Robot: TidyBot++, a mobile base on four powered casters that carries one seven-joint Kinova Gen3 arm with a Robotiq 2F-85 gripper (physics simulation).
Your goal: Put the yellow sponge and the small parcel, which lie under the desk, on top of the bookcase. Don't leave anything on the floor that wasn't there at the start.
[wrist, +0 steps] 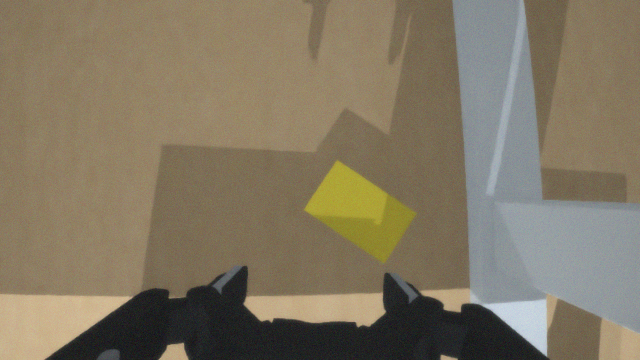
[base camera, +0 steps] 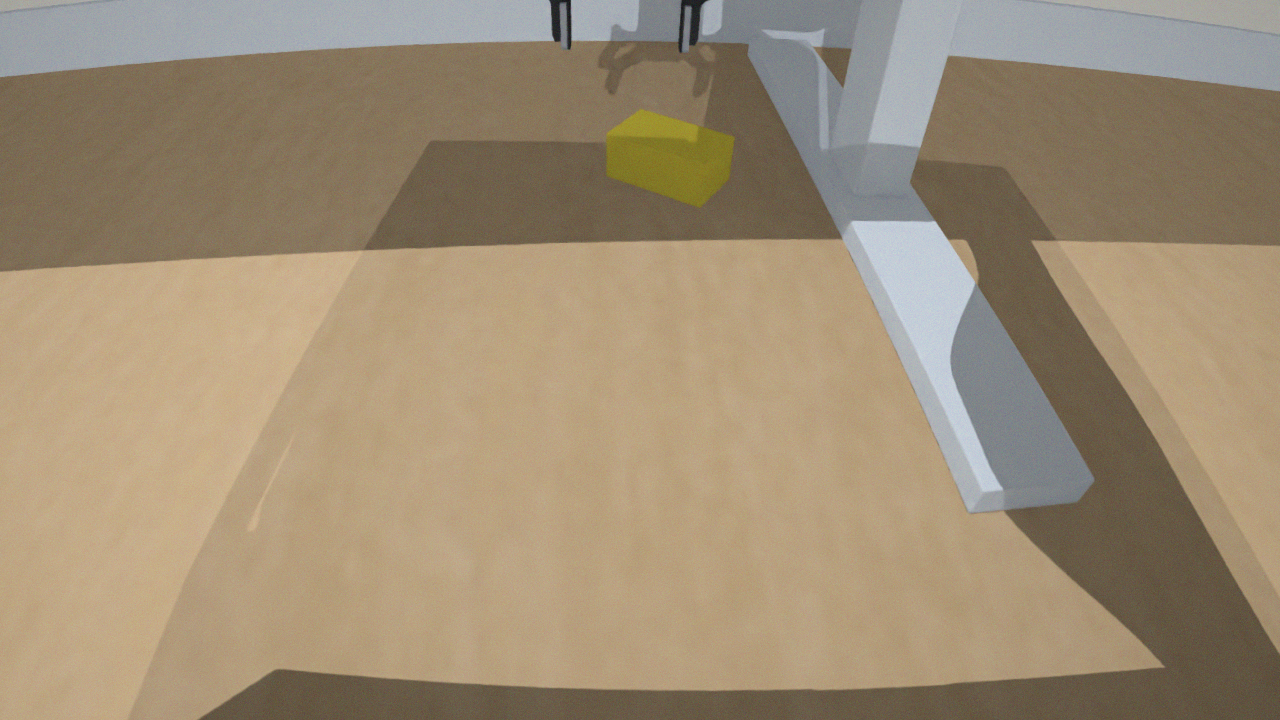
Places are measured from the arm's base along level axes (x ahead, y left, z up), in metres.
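Pixels of known places: gripper, fingertip midpoint: (wrist: 315,285) (base camera: 624,47).
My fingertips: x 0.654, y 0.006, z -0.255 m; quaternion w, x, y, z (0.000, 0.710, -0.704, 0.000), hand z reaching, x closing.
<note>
Behind a point stands the place of what it marks.
The yellow sponge (base camera: 666,159) @[x 0.661, y -0.032, z -0.359 m] (wrist: 360,210) @[x 0.696, y -0.037, z -0.351 m] is a yellow block lying on the floor, turned at an angle, left of the desk's foot. My gripper (base camera: 624,42) @[x 0.654, y 0.006, z -0.255 m] (wrist: 315,285) @[x 0.654, y 0.006, z -0.255 m] is open and empty, with its fingers pointing down above the floor. In the wrist view the sponge lies beyond the fingertips, a little to the right of the middle between them. In the base camera view the fingertips show at the top edge, above the sponge in the picture. The small parcel and the bookcase do not show in either view.
The desk's pale foot bar (base camera: 975,358) (wrist: 500,100) lies on the floor close to the right of the sponge. The desk leg (base camera: 895,98) @[x 0.635, y -0.213, z -0.277 m] (wrist: 575,245) @[x 0.682, y -0.195, z -0.280 m] rises from it. A pale baseboard (base camera: 268,31) @[x 1.025, y 0.495, z -0.366 m] runs along the wall behind.
</note>
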